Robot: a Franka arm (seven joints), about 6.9 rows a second.
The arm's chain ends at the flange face. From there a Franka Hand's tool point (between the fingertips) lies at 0.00 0.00 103.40 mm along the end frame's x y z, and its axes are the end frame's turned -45 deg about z.
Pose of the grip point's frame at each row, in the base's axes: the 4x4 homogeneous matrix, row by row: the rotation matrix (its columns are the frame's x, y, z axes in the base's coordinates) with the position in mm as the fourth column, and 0 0 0 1 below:
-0.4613 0.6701 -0.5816 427.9; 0.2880 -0.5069 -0.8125 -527.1; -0.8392 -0.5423 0.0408 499.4; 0 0 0 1
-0.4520 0.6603 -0.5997 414.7; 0.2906 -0.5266 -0.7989 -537.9; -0.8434 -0.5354 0.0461 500.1; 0 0 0 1
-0.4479 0.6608 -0.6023 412.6; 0.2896 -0.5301 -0.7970 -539.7; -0.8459 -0.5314 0.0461 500.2; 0 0 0 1
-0.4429 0.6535 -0.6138 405.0; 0.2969 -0.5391 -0.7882 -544.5; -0.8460 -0.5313 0.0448 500.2; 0 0 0 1
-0.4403 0.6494 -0.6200 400.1; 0.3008 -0.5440 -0.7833 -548.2; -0.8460 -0.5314 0.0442 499.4; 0 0 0 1
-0.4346 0.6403 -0.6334 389.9; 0.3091 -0.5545 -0.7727 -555.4; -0.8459 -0.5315 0.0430 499.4; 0 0 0 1
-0.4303 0.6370 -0.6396 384.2; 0.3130 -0.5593 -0.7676 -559.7; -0.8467 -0.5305 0.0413 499.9; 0 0 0 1
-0.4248 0.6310 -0.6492 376.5; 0.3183 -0.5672 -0.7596 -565.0; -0.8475 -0.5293 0.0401 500.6; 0 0 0 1
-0.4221 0.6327 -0.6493 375.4; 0.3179 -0.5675 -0.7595 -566.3; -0.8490 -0.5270 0.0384 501.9; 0 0 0 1
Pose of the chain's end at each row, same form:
0.1476 0.8000 -0.5816 488.0; -0.1548 -0.5621 -0.8125 -443.1; -0.9769 0.2099 0.0408 495.2; 0 0 0 1
0.1473 0.7865 -0.5997 476.7; -0.1669 -0.5778 -0.7989 -455.3; -0.9750 0.2178 0.0461 495.3; 0 0 0 1
0.1505 0.7840 -0.6023 474.9; -0.1701 -0.5796 -0.7970 -457.3; -0.9739 0.2224 0.0461 495.4; 0 0 0 1
0.1489 0.7753 -0.6138 468.5; -0.1713 -0.5911 -0.7882 -463.0; -0.9739 0.2225 0.0448 495.6; 0 0 0 1
0.1479 0.7705 -0.6200 464.2; -0.1720 -0.5974 -0.7833 -467.2; -0.9740 0.2225 0.0442 494.8; 0 0 0 1
0.1455 0.7601 -0.6334 455.4; -0.1735 -0.6107 -0.7727 -475.5; -0.9740 0.2223 0.0430 495.0; 0 0 0 1
0.1462 0.7547 -0.6396 450.3; -0.1742 -0.6168 -0.7676 -480.3; -0.9738 0.2236 0.0413 495.6; 0 0 0 1
0.1458 0.7466 -0.6492 443.6; -0.1760 -0.6261 -0.7596 -486.5; -0.9735 0.2250 0.0401 496.5; 0 0 0 1
0.1489 0.7459 -0.6493 442.5; -0.1765 -0.6261 -0.7595 -487.8; -0.9730 0.2277 0.0384 497.9; 0 0 0 1

